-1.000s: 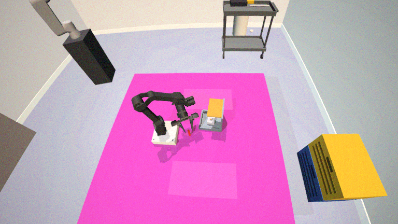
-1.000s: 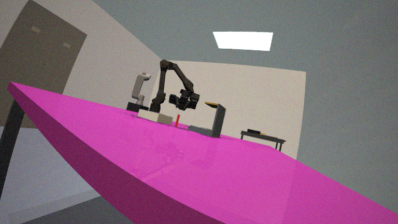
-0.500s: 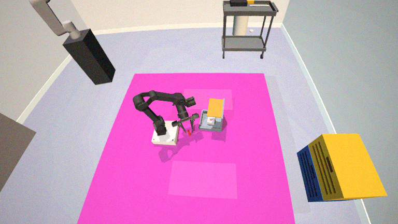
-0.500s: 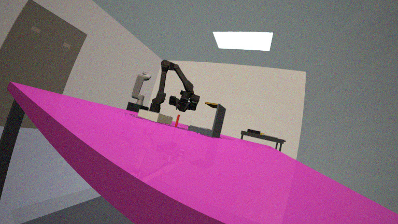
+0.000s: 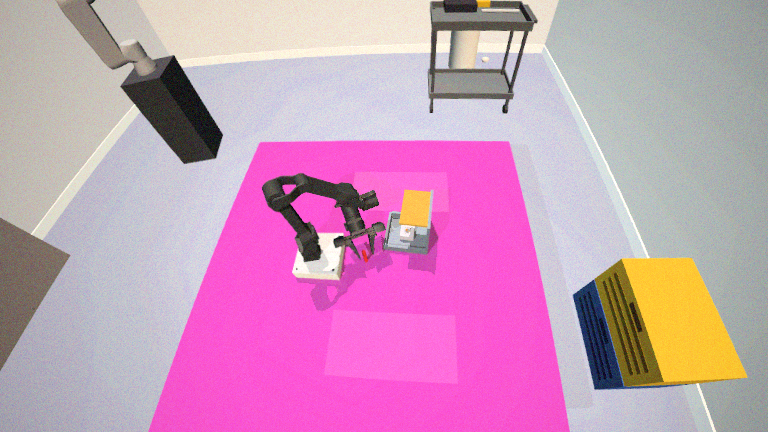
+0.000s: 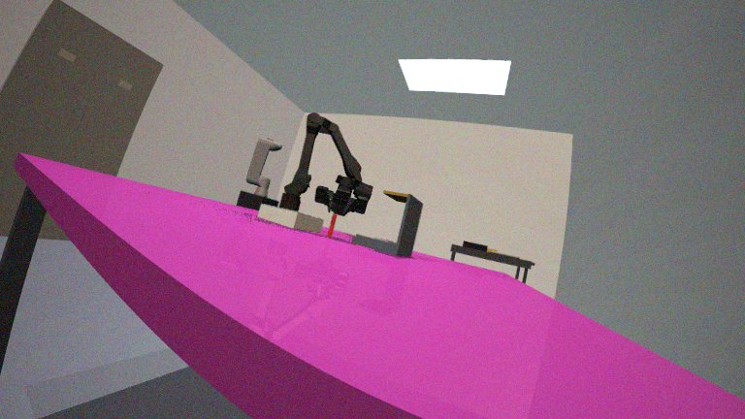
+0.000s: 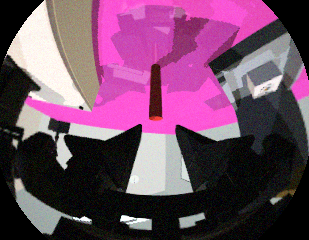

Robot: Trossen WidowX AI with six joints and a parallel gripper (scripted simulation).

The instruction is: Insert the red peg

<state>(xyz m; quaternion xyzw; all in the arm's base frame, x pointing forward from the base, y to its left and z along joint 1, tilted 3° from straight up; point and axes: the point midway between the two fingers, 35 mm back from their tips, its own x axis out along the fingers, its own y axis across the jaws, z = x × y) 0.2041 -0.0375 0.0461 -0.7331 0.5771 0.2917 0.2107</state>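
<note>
Now: gripper tip 4 cm above the red peg, 2 cm to the right of it and 1 cm past it. Round my gripper tip: orange roof 19 cm ahead, 11 cm above, 10 cm to the left; back wall 24 cm ahead, 9 cm to the left, 2 cm above.
</note>
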